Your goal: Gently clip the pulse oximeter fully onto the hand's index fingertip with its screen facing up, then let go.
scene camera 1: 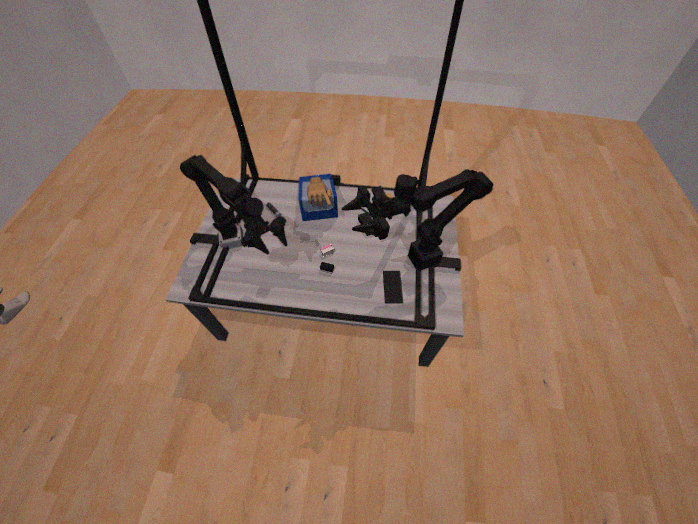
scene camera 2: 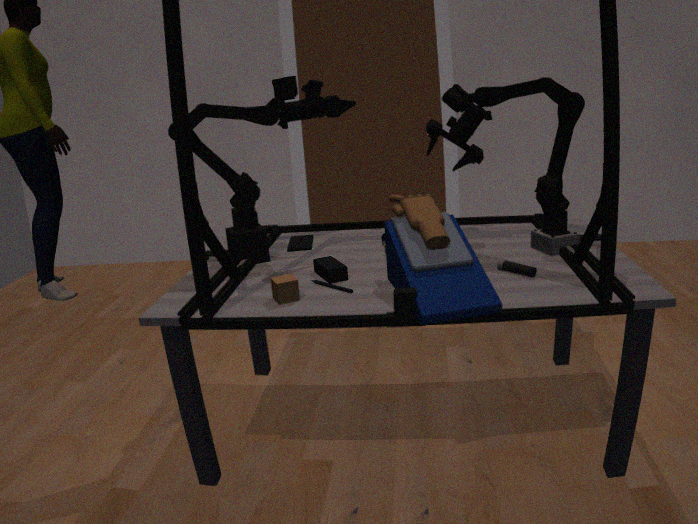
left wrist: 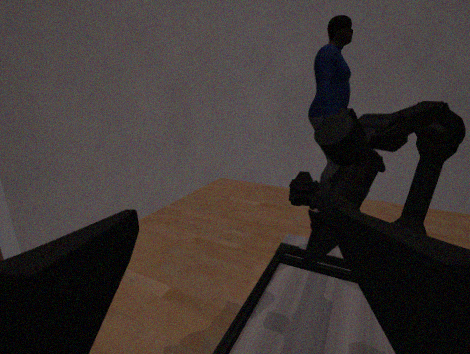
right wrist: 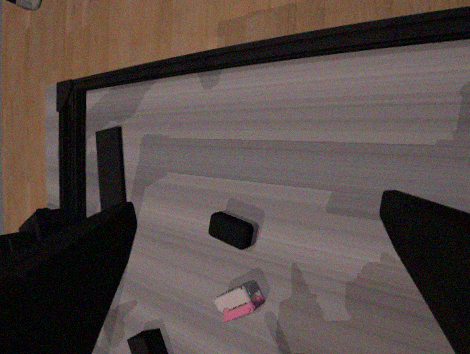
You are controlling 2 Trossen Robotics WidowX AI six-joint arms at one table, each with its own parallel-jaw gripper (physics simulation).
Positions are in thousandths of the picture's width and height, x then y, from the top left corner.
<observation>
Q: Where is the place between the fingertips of the right gripper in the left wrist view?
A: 650, 756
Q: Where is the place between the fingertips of the right gripper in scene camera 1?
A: At 398, 478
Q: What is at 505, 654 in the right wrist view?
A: A dark device with pale edge.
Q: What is the left gripper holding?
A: Nothing.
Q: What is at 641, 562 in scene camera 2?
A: A blue block.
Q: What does the tan cube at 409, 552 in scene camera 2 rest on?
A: The table.
</observation>
